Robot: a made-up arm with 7 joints.
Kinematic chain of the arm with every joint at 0, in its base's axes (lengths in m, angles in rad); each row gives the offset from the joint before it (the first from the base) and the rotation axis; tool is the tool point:
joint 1: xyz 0 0.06 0 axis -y
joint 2: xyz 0 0.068 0 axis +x
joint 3: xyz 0 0 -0.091 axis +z
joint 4: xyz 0 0 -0.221 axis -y
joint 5: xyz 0 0 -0.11 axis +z
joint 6: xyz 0 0 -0.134 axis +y
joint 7: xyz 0 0 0 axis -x
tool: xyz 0 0 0
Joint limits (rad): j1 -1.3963..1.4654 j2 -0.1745..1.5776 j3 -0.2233..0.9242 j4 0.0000..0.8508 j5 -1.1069..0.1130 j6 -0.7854..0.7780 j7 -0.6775..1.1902
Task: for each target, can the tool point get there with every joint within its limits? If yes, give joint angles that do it. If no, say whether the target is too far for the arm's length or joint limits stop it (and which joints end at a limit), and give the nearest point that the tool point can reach.
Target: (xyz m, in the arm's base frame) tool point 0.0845 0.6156 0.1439
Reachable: yes | joints 1.1830 1.4327 0.2576 0.7756 -0.2080 0.3027 0.0441
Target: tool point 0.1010 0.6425 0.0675
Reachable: yes | joints 0.6671 1.3975 0.5806 0.6354 -0.1865 -0.1973 0.1566
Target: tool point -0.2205 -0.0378 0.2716
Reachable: no: joint limits stop it (at a limit: joint 1, joint 2, joint 4) | nearest point -0.5392 0.0315 -0.0951 | short by 0.491 m
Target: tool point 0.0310 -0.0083 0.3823
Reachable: no: joint limits stop it (at a limit: joint 1, joint 2, joint 3, joint 4) | nearest point 0.4749 0.0059 0.1296 | short by 0.511 m
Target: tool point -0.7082 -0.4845 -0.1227
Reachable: no: too far | nearest point -0.5241 0.0216 -0.1413 | short by 0.539 m
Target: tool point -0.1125 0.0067 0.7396
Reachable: no: too far | nearest point -0.0280 0.5999 0.1839 | short by 0.817 m
